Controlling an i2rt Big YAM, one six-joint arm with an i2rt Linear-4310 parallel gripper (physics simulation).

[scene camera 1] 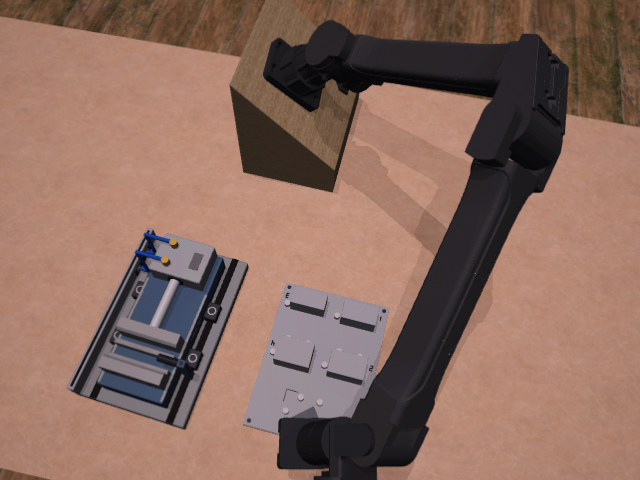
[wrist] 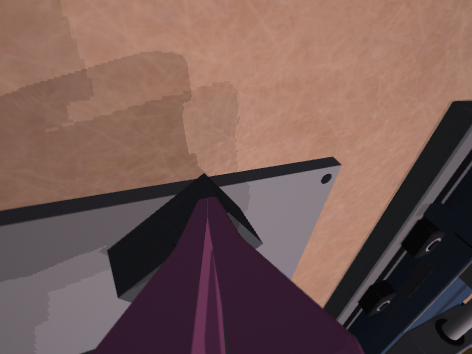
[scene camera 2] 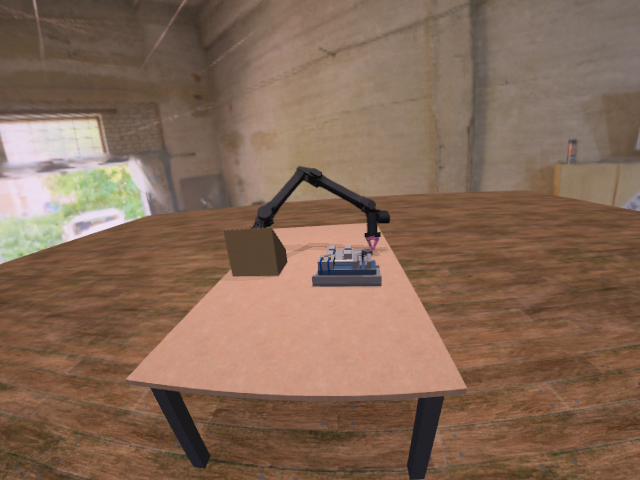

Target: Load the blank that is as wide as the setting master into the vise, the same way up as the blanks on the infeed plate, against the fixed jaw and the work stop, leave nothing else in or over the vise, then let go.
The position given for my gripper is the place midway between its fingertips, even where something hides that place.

Note:
My gripper point(scene camera 1: 294, 444) grips a darker block point(wrist: 134, 259). Also in view: a grey infeed plate point(scene camera 1: 340, 398).
My gripper shows as well in the wrist view point(wrist: 209, 210). The grey infeed plate also shows in the wrist view point(wrist: 64, 288).

